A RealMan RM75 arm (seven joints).
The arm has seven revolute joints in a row. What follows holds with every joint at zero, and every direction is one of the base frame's.
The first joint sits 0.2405 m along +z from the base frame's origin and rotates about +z.
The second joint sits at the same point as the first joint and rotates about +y.
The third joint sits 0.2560 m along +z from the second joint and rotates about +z.
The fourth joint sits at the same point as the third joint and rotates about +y.
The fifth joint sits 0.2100 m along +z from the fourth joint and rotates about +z.
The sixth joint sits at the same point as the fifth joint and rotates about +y.
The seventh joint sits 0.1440 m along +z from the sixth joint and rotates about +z.
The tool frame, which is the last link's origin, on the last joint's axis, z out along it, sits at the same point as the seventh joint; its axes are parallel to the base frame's.
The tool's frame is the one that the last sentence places.
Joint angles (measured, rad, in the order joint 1, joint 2, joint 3, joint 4, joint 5, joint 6, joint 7), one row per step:
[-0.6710, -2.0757, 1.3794, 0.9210, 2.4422, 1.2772, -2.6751]
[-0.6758, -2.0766, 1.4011, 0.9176, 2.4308, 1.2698, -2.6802]
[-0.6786, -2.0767, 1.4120, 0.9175, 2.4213, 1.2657, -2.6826]
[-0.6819, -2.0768, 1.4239, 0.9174, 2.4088, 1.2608, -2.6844]
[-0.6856, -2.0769, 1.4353, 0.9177, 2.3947, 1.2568, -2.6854]
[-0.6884, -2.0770, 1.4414, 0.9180, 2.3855, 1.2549, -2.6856]
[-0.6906, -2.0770, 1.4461, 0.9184, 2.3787, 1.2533, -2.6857]
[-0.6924, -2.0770, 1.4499, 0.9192, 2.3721, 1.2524, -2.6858]
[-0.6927, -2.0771, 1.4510, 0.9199, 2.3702, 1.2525, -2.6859]
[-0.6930, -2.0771, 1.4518, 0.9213, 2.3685, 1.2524, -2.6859]
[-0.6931, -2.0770, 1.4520, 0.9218, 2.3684, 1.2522, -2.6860]
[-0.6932, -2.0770, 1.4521, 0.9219, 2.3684, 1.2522, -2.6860]
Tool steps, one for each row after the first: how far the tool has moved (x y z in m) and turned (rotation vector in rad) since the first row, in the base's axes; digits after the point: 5 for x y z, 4 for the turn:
[0.00319, -0.00065, -0.00400, -0.0087, -0.0009, -0.0082]
[0.00569, -0.00067, -0.00587, -0.0118, -0.0050, -0.0137]
[0.00877, -0.00066, -0.00800, -0.0153, -0.0115, -0.0203]
[0.01225, -0.00067, -0.01011, -0.0194, -0.0197, -0.0274]
[0.01466, -0.00059, -0.01132, -0.0220, -0.0257, -0.0321]
[0.01651, -0.00047, -0.01218, -0.0238, -0.0300, -0.0359]
[0.01826, -0.00041, -0.01289, -0.0255, -0.0346, -0.0391]
[0.01881, -0.00046, -0.01309, -0.0262, -0.0361, -0.0400]
[0.01948, -0.00035, -0.01314, -0.0261, -0.0376, -0.0416]
[0.01963, -0.00026, -0.01308, -0.0257, -0.0376, -0.0422]
[0.01969, -0.00024, -0.01308, -0.0258, -0.0376, -0.0424]

